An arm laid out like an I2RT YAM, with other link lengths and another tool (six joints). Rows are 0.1 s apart.
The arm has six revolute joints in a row. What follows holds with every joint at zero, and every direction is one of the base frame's. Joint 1 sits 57.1 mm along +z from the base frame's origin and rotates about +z. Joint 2 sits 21.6 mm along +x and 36.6 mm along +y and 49.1 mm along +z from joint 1 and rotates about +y. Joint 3 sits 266.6 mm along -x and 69.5 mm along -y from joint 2 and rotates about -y. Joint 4 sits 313.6 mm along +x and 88.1 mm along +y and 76.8 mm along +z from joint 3 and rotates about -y. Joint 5 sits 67.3 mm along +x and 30.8 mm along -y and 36.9 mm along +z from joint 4 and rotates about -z. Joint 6 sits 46.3 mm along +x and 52.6 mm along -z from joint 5 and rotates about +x. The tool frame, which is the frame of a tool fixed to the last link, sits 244 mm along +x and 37 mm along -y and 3 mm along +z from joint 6; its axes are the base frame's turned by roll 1.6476, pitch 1.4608 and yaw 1.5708 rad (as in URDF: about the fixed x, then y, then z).
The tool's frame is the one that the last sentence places.
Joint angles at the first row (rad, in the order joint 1, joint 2, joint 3, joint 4, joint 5, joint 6):
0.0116 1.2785 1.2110 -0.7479 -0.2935 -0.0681
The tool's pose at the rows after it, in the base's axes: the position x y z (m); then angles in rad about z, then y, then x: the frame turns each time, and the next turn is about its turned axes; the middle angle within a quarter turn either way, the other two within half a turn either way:
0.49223 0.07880 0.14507 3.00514 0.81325 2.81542
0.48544 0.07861 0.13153 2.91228 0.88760 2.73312
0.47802 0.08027 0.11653 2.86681 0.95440 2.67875
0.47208 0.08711 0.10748 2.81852 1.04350 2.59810
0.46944 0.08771 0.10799 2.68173 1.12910 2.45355
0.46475 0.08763 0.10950 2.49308 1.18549 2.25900
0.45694 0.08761 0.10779 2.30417 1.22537 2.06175
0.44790 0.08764 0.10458 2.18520 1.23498 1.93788
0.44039 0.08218 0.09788 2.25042 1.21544 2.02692
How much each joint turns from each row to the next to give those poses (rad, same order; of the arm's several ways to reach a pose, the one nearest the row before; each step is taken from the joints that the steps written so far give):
0.0004 -0.1244 -0.1744 0.1442 0.0003 0.0645
0.0000 -0.1289 -0.1995 0.1690 0.0000 0.0519
0.0000 -0.1061 -0.1713 0.1423 -0.0061 0.0137
0.0000 -0.1072 -0.1731 0.1651 -0.0240 0.0034
-0.0007 -0.0937 -0.1480 0.1691 -0.0034 0.0309
-0.0004 -0.0821 -0.1267 0.1464 -0.0004 0.0393
0.0000 -0.0831 -0.1205 0.1229 0.0000 0.0260
0.0004 -0.0993 -0.0832 0.0286 0.0004 0.0190
0.0000 -0.1091 -0.0065 -0.1385 0.0187 0.0000

